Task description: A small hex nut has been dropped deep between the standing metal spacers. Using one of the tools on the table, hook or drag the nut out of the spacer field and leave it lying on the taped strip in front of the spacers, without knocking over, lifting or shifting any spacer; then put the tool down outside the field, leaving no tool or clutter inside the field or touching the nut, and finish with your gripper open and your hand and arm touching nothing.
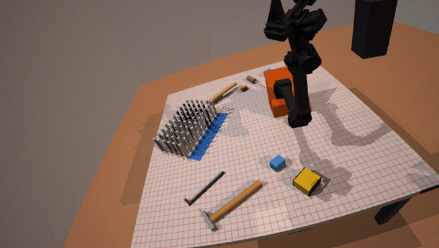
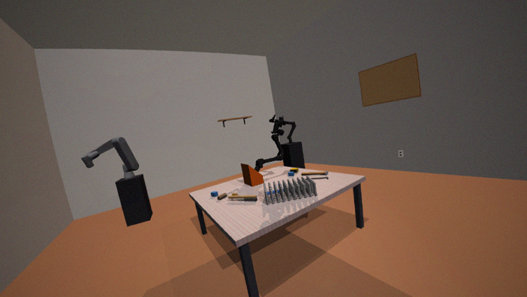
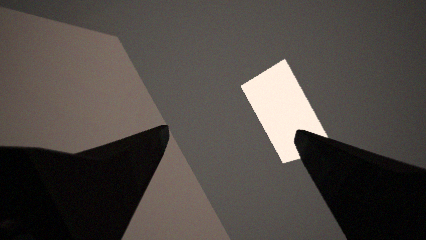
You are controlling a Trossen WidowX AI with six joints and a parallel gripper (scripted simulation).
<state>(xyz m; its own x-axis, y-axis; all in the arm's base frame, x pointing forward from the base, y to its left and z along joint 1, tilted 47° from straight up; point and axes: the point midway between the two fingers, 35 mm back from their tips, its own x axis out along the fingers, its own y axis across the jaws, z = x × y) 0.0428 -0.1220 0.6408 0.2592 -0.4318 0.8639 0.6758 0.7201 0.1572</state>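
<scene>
Now: the thin wire tool 100 mm ahead of my gripper tip, 720 mm to the right of it and 680 mm below it. Also, from my gripper tip: yellow block (20 mm behind, 100 mm to the left, 670 mm below); blue taped strip (440 mm ahead, 300 mm to the right, 700 mm below); yellow piece (220 mm ahead, 710 mm to the right, 680 mm below).
</scene>
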